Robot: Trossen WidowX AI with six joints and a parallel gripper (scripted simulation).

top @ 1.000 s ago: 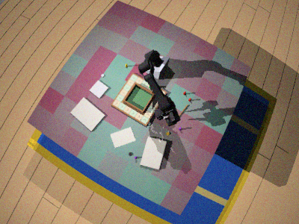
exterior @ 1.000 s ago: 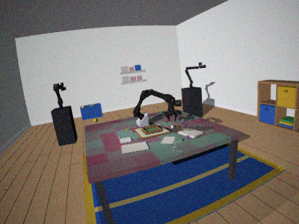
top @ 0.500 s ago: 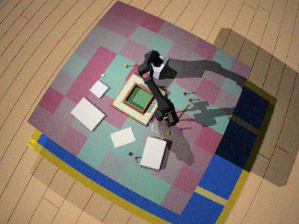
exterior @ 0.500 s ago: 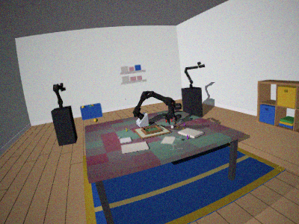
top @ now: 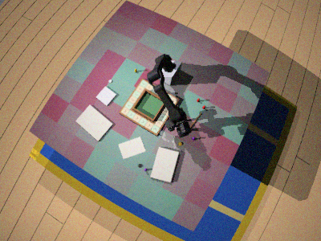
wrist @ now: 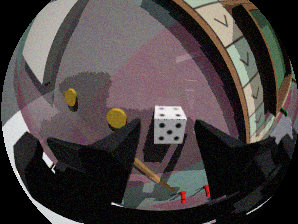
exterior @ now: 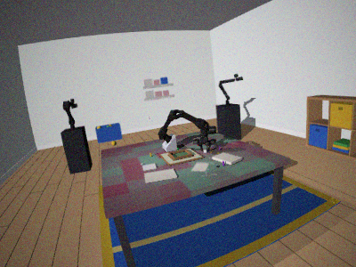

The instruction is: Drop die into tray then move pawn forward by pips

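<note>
My gripper tip is now 20 cm to the left of the green pawn, 12 cm past it and 2 cm below it. Round my gripper tip: green dice tray (22 cm to the right, 1 cm behind); then white die (right at my gripper tip); then wooden stick (8 cm to the left, 8 cm behind, 1 cm below).
</note>
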